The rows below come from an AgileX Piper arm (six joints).
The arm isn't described. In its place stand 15 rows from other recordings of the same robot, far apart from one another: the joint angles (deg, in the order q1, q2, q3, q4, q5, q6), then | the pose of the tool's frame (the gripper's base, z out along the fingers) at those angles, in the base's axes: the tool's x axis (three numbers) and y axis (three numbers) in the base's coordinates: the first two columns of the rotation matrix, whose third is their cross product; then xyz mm.
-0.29, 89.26, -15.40, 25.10, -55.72, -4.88 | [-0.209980 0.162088 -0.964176 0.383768 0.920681 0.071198 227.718 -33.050 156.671]
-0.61, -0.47, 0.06, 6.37, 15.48, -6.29 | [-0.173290 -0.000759 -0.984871 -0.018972 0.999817 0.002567 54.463 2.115 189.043]
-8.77, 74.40, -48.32, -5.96, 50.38, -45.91 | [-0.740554 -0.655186 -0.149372 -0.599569 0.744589 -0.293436 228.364 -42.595 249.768]
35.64, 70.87, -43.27, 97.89, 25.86, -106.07 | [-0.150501 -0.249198 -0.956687 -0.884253 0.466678 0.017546 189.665 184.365 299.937]
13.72, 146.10, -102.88, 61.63, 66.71, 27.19 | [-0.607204 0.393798 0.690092 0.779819 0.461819 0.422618 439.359 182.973 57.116]
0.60, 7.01, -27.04, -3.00, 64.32, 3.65 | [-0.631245 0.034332 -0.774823 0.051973 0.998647 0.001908 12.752 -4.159 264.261]
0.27, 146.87, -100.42, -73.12, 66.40, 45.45 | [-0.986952 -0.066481 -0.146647 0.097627 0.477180 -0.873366 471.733 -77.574 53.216]
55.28, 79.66, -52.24, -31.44, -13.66, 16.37 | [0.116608 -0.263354 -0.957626 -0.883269 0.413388 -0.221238 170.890 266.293 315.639]
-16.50, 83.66, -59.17, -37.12, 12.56, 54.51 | [-0.328636 0.417802 -0.847018 0.518389 0.829461 0.208010 312.418 -104.998 300.472]
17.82, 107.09, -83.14, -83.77, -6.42, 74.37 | [-0.228417 -0.243217 -0.942694 -0.447744 0.886057 -0.120116 425.393 147.367 292.605]
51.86, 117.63, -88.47, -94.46, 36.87, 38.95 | [0.117156 -0.934304 -0.336675 -0.340143 0.280755 -0.897485 333.768 336.917 246.777]
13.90, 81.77, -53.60, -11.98, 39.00, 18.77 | [-0.871129 -0.048666 -0.488637 -0.035892 0.998726 -0.035481 274.591 55.709 250.226]
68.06, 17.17, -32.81, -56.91, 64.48, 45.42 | [-0.246862 -0.250159 -0.936205 -0.313800 0.934686 -0.167009 71.661 -6.240 324.069]
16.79, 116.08, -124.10, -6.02, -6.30, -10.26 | [0.387226 -0.175327 -0.905161 -0.198867 0.942760 -0.267684 463.142 140.837 467.615]
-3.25, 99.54, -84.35, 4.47, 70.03, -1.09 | [-0.983360 0.063499 -0.170210 0.051594 0.995961 0.073482 350.881 -13.248 282.934]
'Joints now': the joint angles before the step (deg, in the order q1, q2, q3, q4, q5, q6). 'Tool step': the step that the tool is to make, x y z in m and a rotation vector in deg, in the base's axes. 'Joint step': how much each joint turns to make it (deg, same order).
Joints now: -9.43 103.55 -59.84 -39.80 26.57 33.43
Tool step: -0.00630 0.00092 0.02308 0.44 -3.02 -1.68
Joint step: 0.00 -3.94 0.00 1.81 1.30 -0.07
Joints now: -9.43 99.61 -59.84 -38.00 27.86 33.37
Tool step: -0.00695 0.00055 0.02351 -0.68 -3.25 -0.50
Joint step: 0.00 -3.96 0.00 0.16 0.81 0.00
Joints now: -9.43 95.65 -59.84 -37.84 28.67 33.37
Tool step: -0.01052 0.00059 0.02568 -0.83 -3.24 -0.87
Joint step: 0.00 -4.50 0.00 0.17 1.48 -0.01
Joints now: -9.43 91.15 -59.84 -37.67 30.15 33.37
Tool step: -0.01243 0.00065 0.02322 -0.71 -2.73 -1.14
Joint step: 0.00 -4.30 0.00 0.23 1.88 0.00
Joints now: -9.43 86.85 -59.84 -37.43 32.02 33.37
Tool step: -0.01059 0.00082 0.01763 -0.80 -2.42 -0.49
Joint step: 0.00 -3.41 0.11 -0.19 0.99 -0.01
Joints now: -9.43 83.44 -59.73 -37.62 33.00 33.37
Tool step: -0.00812 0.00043 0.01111 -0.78 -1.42 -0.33
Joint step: 0.00 -2.33 0.18 -0.41 0.78 0.00
